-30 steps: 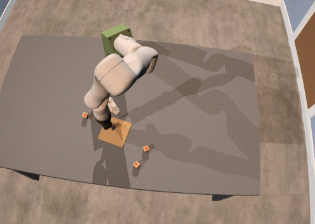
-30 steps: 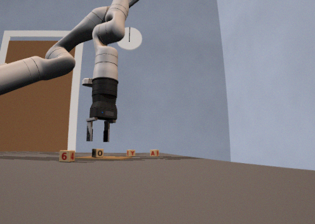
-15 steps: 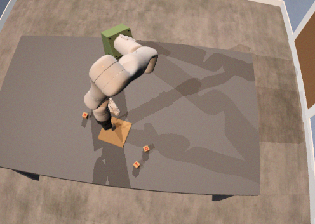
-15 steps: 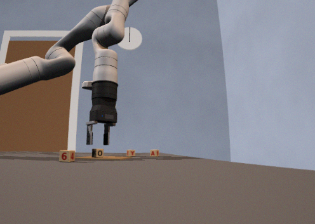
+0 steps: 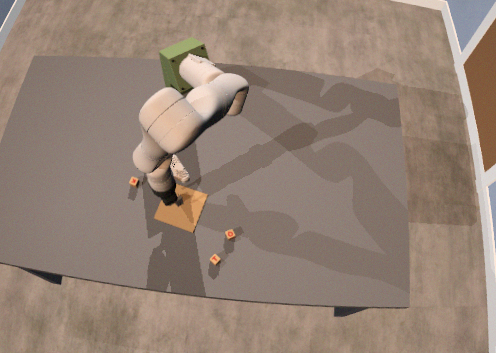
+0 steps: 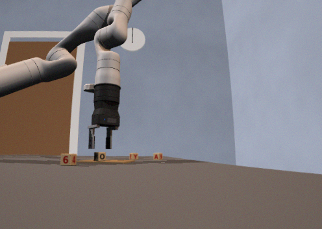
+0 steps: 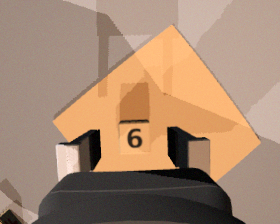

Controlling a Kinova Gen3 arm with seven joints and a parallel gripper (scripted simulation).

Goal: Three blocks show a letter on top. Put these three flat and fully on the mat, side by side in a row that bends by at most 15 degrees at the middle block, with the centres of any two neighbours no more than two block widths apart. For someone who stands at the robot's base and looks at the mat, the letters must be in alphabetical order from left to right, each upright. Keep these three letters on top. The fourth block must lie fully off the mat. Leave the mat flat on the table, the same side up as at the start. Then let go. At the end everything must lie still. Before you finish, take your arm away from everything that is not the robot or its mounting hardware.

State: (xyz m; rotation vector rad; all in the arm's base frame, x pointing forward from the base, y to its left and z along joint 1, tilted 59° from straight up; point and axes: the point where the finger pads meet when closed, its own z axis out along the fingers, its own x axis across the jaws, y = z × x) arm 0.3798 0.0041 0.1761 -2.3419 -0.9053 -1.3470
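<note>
My hand is 1 cm short of the orange mat, 2 cm to the right of it and 5 cm above it.
</note>
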